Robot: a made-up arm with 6 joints.
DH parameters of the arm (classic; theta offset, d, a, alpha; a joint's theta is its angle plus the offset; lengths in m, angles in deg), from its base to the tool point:
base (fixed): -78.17 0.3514 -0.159 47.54
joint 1: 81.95 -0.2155 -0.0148 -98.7
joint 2: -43.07 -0.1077 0.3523 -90
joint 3: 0 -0.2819 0.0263 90
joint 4: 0 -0.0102 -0.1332 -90
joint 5: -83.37 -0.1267 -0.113 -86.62
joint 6: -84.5 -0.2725 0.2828 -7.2
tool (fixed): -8.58 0.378 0 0
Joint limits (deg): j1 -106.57..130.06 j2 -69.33..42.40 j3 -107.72..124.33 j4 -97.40..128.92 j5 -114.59..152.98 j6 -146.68..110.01
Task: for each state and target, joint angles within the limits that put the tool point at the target. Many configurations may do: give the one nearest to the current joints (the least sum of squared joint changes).
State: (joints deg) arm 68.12 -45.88 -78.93 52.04 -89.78 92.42
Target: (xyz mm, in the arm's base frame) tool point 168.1 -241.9 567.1
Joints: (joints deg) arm 99.42 -39.56 -76.18 25.19 -82.19 62.10
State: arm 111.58 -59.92 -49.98 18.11 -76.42 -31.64
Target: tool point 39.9 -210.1 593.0
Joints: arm 87.85 -69.33 -41.71 46.79 -26.16 -38.57
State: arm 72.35 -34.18 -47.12 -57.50 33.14 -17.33
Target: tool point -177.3 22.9 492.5
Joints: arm 78.48 -39.19 -51.90 -29.39 19.37 11.34
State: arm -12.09 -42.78 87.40 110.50 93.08 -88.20
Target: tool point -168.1 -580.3 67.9
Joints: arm 29.66 -46.11 96.17 128.92 76.43 -103.09
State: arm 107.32 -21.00 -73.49 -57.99 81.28 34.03
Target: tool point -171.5 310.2 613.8
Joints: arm 82.05 -0.66 -57.75 -46.27 97.51 29.71
